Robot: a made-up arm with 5 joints.
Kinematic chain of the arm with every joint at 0, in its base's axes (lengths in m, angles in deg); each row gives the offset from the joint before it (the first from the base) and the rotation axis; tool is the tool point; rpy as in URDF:
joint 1: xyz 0.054 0 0.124 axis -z
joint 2: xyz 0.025 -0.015 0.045 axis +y
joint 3: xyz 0.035 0 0.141 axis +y
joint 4: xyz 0.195 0 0.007 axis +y
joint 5: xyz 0.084 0.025 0 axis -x
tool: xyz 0 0 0 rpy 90 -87.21 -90
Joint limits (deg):
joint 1: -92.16..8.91
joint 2: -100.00..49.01
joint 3: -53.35..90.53
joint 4: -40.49..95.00
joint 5: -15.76..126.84
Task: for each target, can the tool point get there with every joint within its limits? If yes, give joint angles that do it. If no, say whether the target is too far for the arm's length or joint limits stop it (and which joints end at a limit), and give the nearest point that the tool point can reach.
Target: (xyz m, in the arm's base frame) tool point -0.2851 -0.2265 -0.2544
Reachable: no: too far | nearest point 0.0093 -0.0299 0.0481 | short by 0.466 m
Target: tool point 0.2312 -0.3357 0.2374
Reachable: no: joint limits stop it (at a limit: joint 1, joint 2, joint 4) | nearest point 0.0582 -0.3774 0.2466 | short by 0.178 m
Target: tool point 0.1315 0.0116 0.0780
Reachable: yes | joints -1.15 0.56 67.06 72.36 82.74
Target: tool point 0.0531 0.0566 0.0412
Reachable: yes | joints -80.76 22.84 65.80 55.32 101.56
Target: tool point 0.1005 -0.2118 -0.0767
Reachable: no: joint limits stop it (at a limit: joint 1, joint 2, joint 3) | nearest point 0.0461 -0.0553 0.0506 | short by 0.209 m
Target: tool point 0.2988 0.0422 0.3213
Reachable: yes | joints -7.47 -22.79 5.19 60.24 70.52
